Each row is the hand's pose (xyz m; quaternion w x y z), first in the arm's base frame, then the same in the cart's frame.
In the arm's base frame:
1: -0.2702 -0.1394 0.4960 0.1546 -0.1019 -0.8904 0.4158
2: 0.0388 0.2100 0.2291 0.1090 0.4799 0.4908 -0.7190
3: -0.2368 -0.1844 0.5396 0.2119 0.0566 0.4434 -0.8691
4: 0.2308 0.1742 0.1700 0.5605 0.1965 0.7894 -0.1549
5: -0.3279 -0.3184 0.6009 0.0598 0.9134 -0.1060 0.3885
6: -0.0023 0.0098 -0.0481 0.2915 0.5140 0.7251 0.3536
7: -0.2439 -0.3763 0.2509 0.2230 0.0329 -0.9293 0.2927
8: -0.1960 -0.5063 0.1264 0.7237 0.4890 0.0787 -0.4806
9: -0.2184 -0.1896 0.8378 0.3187 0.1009 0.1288 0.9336
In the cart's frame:
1: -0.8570 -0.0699 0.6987 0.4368 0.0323 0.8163 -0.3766
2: -0.6815 0.4374 0.6743 0.5632 0.5962 0.4572 -0.3439
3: -0.8620 -0.0987 0.7634 0.6493 0.3323 0.2365 -0.6420
4: -0.5503 0.5217 0.8059 0.9006 -0.0209 0.4227 0.0985
5: -0.8857 -0.2700 0.7729 0.0758 -0.5863 -0.1703 -0.7884
6: -0.3781 0.3104 0.5722 0.5135 0.0211 0.6184 0.5945
7: -0.5409 -0.1985 0.6788 0.3575 -0.1468 0.8476 -0.3637
8: -0.3641 -0.2535 0.6990 0.7950 0.5801 -0.1682 0.0554
9: -1.1008 -0.1571 0.9333 0.0540 -0.4274 0.0214 0.9022

